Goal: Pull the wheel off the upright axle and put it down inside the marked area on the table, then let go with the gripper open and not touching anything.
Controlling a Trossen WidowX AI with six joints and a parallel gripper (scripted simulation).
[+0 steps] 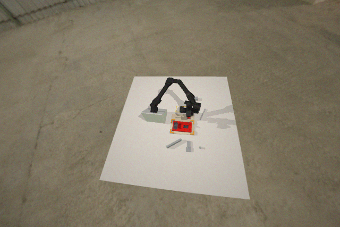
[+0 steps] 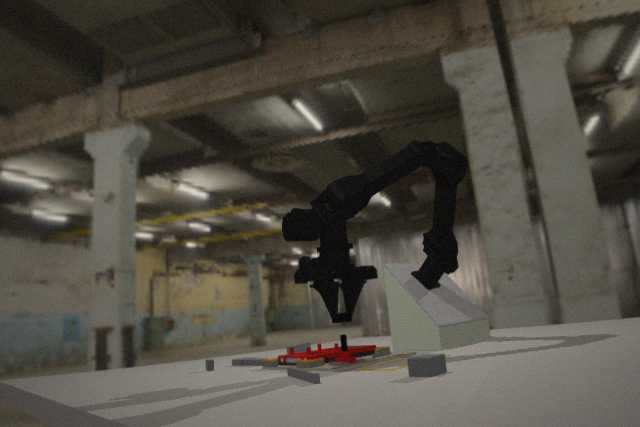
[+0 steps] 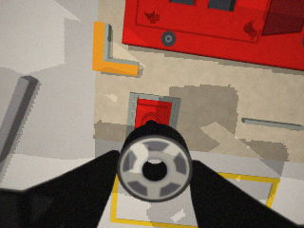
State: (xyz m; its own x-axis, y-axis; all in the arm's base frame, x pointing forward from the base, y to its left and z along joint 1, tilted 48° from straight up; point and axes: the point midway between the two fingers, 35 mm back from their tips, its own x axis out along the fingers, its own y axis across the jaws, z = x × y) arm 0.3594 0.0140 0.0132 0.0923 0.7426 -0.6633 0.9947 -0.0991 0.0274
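Right now my gripper tip is 6 cm above the black axle. Round my gripper tip: wheel: right at my gripper tip.
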